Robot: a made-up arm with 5 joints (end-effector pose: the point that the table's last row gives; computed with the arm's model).
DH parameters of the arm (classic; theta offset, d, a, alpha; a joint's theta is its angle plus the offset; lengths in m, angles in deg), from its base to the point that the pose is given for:
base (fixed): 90 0.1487 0 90
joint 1: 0 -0.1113 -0.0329 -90
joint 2: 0 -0.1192 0.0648 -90
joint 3: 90 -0.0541 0.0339 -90
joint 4: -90 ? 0.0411 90
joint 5: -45.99 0 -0.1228 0
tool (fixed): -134.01 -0.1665 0 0
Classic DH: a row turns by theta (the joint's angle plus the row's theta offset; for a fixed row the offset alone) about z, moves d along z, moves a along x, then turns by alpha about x.
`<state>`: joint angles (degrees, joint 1 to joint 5).
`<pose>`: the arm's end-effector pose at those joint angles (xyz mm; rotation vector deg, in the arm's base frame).
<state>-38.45 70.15 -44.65 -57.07 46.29</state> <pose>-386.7 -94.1 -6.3 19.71 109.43 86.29</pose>
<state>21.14 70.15 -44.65 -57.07 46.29</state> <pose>-386.7 86.1 -10.9 44.45 55.06 136.64</pose>
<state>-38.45 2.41 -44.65 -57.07 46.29</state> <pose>-164.2 78.5 -143.3 28.31 53.65 46.79</pose>
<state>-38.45 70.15 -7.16 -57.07 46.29</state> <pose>-310.5 -188.5 -81.0 -27.01 101.84 81.46</pose>
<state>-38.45 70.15 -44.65 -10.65 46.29</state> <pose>-350.5 7.6 -104.9 24.84 56.66 95.57</pose>
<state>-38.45 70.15 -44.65 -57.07 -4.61</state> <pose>-306.2 -162.3 -3.7 -26.51 97.31 51.11</pose>
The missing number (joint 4, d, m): -0.1083
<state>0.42 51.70 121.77 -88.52 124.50</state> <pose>-123.2 -165.0 -154.7 -39.47 84.70 43.50</pose>
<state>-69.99 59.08 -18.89 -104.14 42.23</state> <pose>-333.7 -162.1 140.8 -27.62 151.53 0.23</pose>
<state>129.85 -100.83 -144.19 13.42 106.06</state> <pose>-129.9 -31.9 -65.1 25.52 -43.97 -127.80</pose>
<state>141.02 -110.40 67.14 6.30 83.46</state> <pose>-195.6 336.0 343.6 120.98 52.90 72.78</pose>
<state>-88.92 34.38 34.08 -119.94 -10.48</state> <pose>-244.3 -101.4 168.6 -119.45 69.86 -104.90</pose>
